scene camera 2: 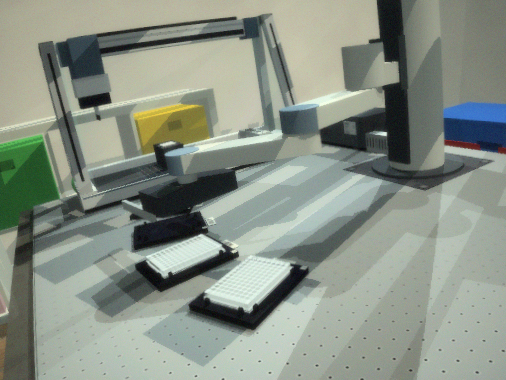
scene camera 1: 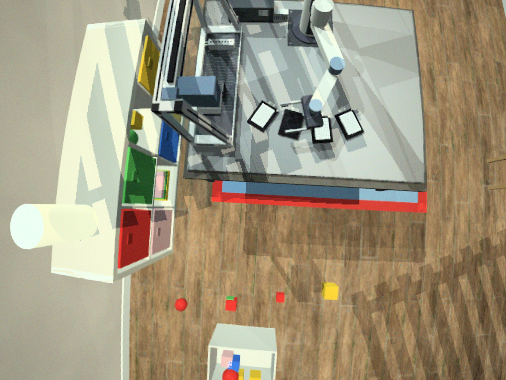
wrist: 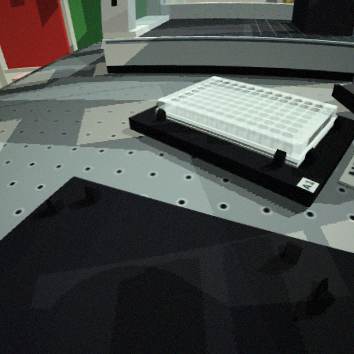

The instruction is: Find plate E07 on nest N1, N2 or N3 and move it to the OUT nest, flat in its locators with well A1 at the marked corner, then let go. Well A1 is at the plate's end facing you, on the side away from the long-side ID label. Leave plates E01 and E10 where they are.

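Frame: origin at the arm's base, x left, y back, z up, level; metres.
Seen in the pictures: gripper, fingertip midpoint: [scene camera 1: 282,118] [wrist: 154,73]; arm's base at its link origin: [scene camera 2: 416,169] [scene camera 1: 310,29].
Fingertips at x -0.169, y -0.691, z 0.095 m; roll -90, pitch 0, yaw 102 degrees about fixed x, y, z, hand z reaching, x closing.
Offsets run from my fingertips to a thing's top centre. "spot": to the spot under its first point.
My gripper [scene camera 1: 284,118] is open and empty, with its fingers spread over the OUT nest @(dx +0.056, dy -0.002, dz -0.060 m) [scene camera 1: 291,123] [scene camera 2: 170,230] [wrist: 150,235], a bare black base with small locators. In the wrist view this nest fills the bottom and the fingers do not show. A white plate @(dx -0.116, dy +0.040, dz -0.056 m) [scene camera 1: 262,115] [wrist: 245,116] sits on the black nest to its left in scene view 1; that nest has an A1 mark @(dx -0.030, dy +0.076, dz -0.070 m) [wrist: 307,184]. A second white plate @(dx +0.237, dy -0.026, dz -0.056 m) [scene camera 1: 322,129] [scene camera 2: 185,254] sits right of the OUT nest, and a third @(dx +0.409, dy +0.023, dz -0.056 m) [scene camera 1: 349,123] [scene camera 2: 250,282] farther right. I cannot read any plate ID.
A gantry frame @(spot: dx -0.350, dy -0.143, dz +0.202 m) [scene camera 2: 63,115] stands over a dark deck at the left of the table. The arm's column [scene camera 2: 422,90] stands at the back. A black box @(spot: dx -0.346, dy +0.141, dz +0.033 m) [scene camera 2: 167,148] is on the deck. Storage shelving with coloured doors is beside the table.
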